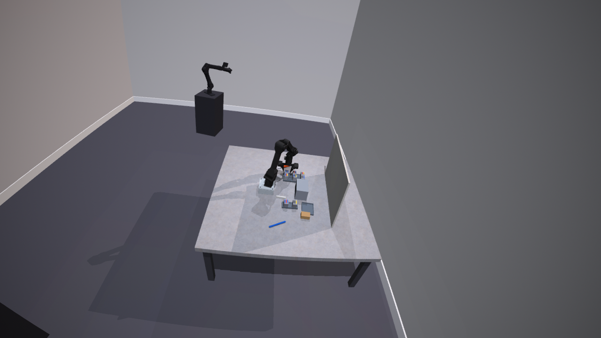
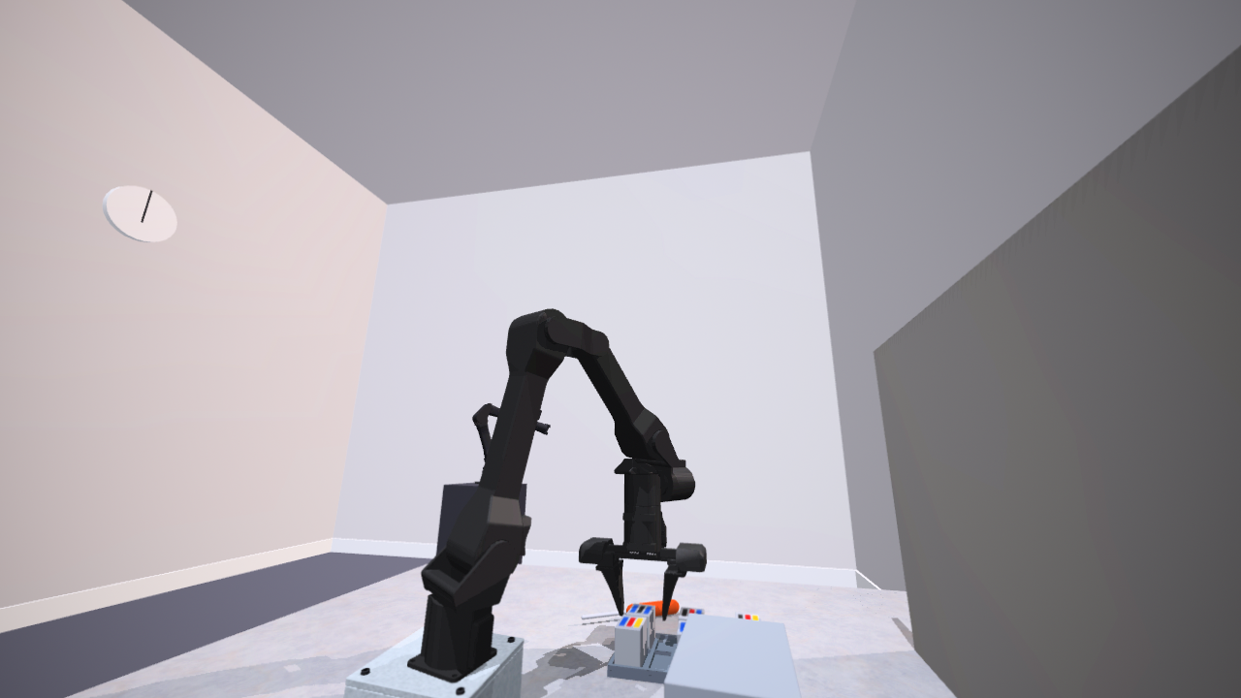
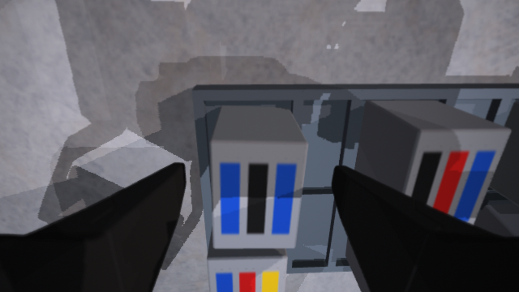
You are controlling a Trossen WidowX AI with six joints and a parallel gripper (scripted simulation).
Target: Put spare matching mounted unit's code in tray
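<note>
Right now the spare is 6 cm to the right of my gripper tip. Also, from my gripper tip: upright grey panel (41 cm ahead, 18 cm to the right, 18 cm above); then mounted unit (16 cm ahead, 20 cm to the right, 1 cm above); then dark grey tray (25 cm ahead, 38 cm to the right, 4 cm below).
</note>
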